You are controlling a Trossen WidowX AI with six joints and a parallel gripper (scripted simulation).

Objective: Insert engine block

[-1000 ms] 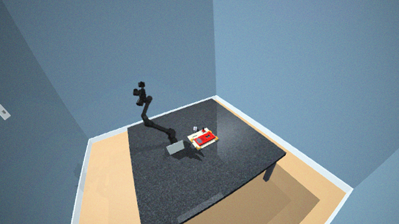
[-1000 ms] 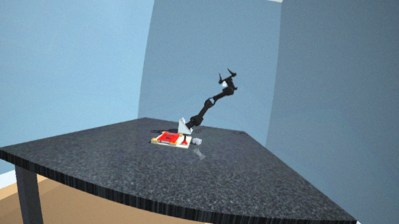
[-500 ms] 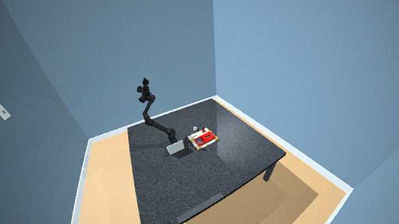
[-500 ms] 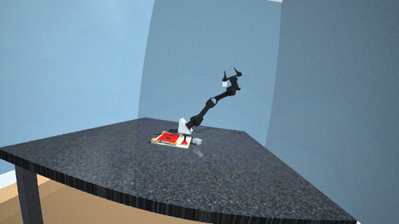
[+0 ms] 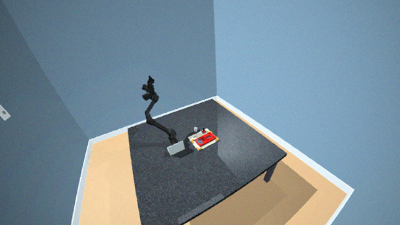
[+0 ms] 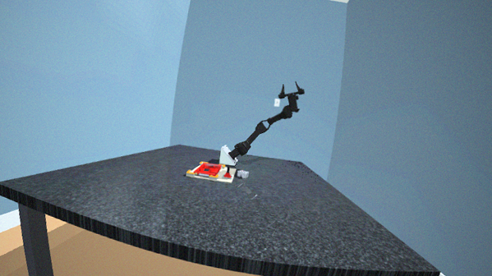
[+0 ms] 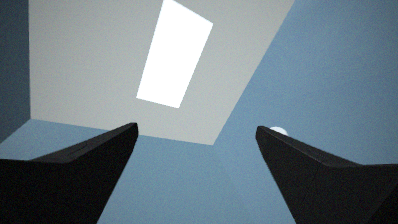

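My gripper tip is now 320 mm short of the grey engine block, 240 mm to the left of it and 630 mm above it.
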